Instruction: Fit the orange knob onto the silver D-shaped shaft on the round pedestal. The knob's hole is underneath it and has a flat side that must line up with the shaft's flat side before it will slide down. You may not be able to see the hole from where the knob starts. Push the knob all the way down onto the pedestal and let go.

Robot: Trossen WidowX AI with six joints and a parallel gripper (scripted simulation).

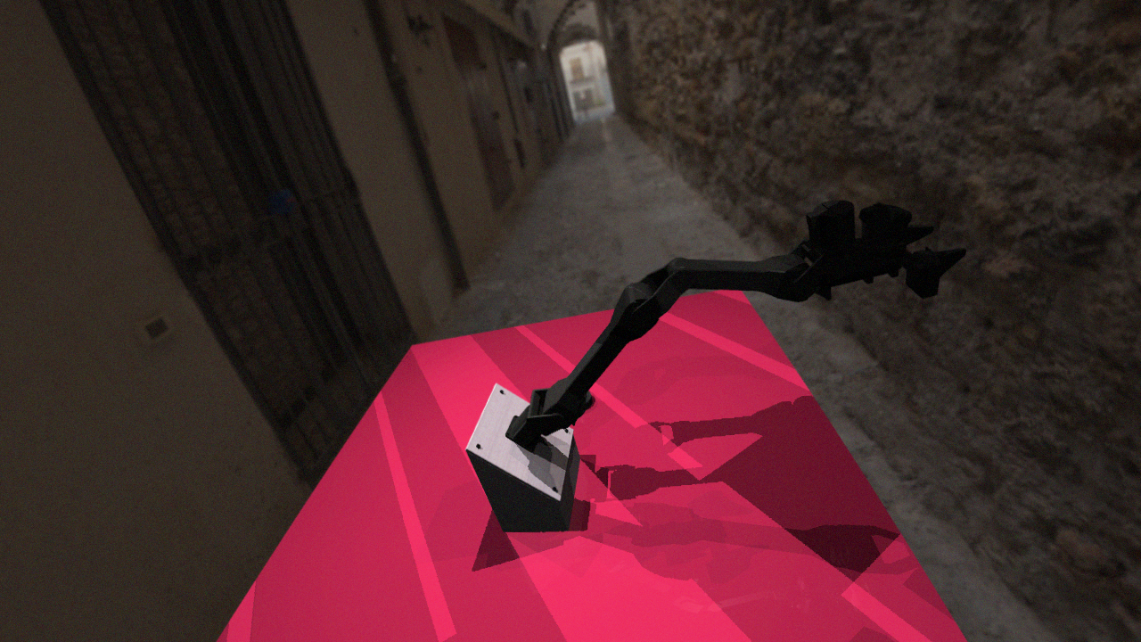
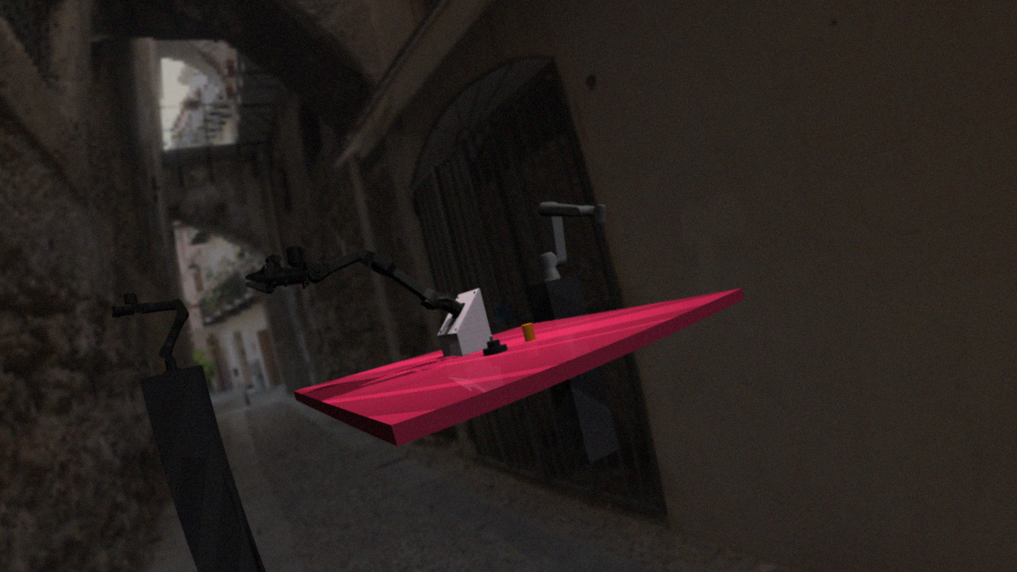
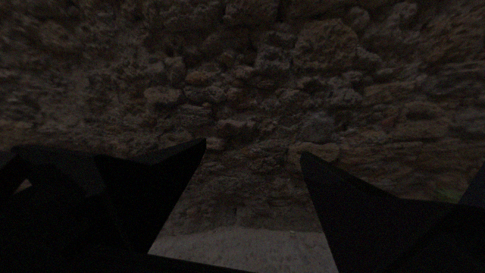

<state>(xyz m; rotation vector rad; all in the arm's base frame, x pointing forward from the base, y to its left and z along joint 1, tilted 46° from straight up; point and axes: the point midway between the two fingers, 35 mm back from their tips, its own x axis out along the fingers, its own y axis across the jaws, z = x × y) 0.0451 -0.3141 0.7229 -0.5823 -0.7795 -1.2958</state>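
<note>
Now: the orange knob 92 cm to the left of my gripper tip, 40 cm below it and 20 cm ahead of it. Round my gripper tip: dark round pedestal 75 cm to the left, 41 cm below, 25 cm ahead.
</note>
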